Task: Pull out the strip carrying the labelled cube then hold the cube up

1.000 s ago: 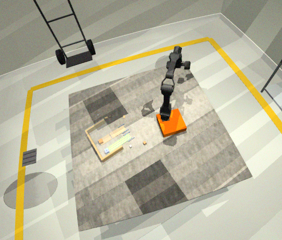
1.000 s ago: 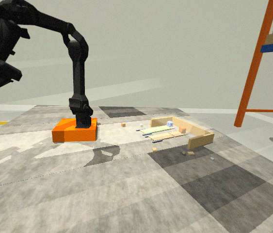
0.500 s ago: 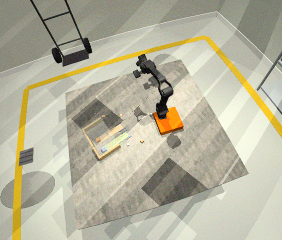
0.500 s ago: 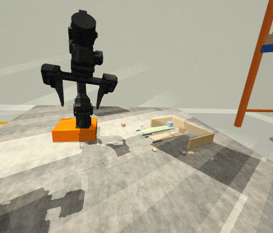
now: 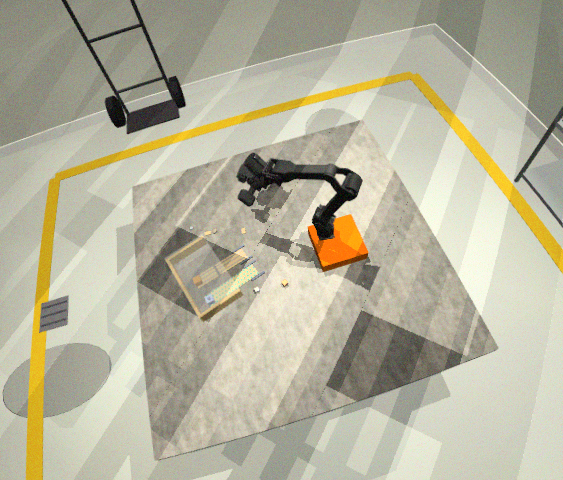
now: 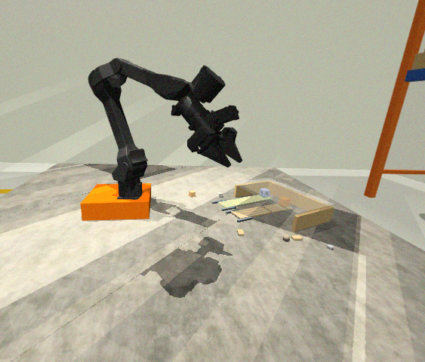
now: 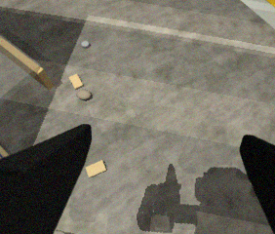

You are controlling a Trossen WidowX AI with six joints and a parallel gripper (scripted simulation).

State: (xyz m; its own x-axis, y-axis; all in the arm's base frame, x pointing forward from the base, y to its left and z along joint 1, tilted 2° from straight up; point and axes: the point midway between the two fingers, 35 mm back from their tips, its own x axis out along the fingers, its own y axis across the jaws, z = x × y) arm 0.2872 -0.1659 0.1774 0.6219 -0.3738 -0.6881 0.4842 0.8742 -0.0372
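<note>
Now: gripper tip 360 mm to the right of the white block, 220 mm above it and 10 mm short of it. The rest, counted from my gripper tip: brown cube: 350 mm to the left, 220 mm below, 100 mm behind.
</note>
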